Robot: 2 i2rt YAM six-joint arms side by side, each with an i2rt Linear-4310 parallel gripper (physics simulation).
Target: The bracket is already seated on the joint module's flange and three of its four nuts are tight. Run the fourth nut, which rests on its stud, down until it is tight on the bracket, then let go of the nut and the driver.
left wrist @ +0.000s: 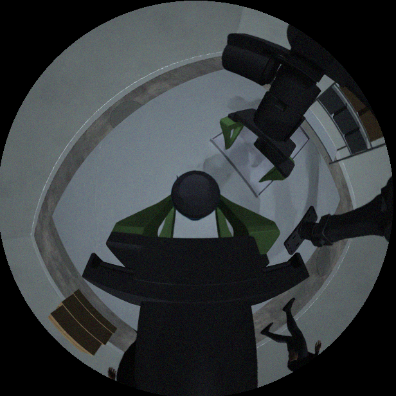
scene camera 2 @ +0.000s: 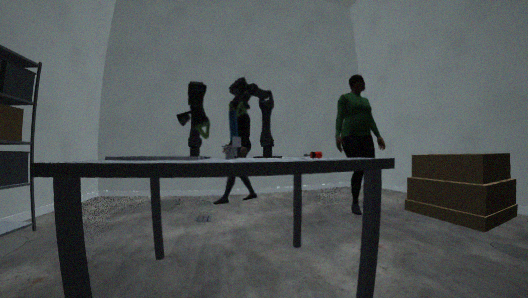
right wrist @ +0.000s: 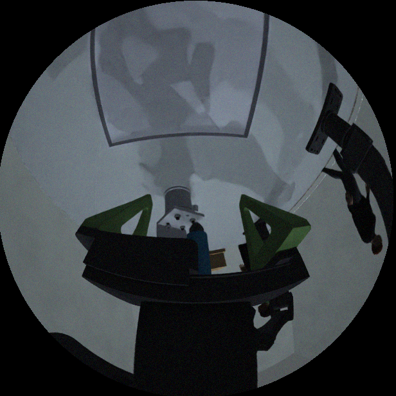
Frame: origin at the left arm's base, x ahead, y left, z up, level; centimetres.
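Where they show: left gripper, fingertip midpoint: [scene camera 2: 232, 116]; right gripper, fingertip midpoint: [scene camera 2: 206, 138]; left arm's base at its link origin: [scene camera 2: 267, 157].
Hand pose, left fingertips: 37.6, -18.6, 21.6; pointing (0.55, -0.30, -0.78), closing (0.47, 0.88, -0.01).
Each offset is from my left fingertips to the centre of the thing, as dx, dy, dz.
The blue driver {-0.9, +0.5, -7.9} [scene camera 2: 233, 122] [right wrist: 202, 252] stands roughly upright, its dark tip at the bracket. In the left wrist view its round dark end [left wrist: 195, 192] faces the camera. My left gripper [scene camera 2: 241, 107] is shut on the driver's upper part. The grey bracket [right wrist: 170, 232] sits on the joint module {+1.8, -0.4, -17.9} [scene camera 2: 231, 150] [right wrist: 177, 198]. Several dark nuts or studs show on the bracket beside the driver tip; which one is the fourth nut, and how tight it is, I cannot tell. My right gripper [left wrist: 243, 163] [right wrist: 195, 198] is open and empty, to the driver's left in scene camera 2.
A red-handled tool {-5.4, +41.8, -19.9} [scene camera 2: 316, 155] lies on the table [scene camera 2: 350, 163], right of the module. A dark-edged rectangle [right wrist: 177, 135] lies on the table beyond the module in the right wrist view. A person in green [scene camera 2: 356, 117] stands behind the table; another is partly hidden behind the left arm.
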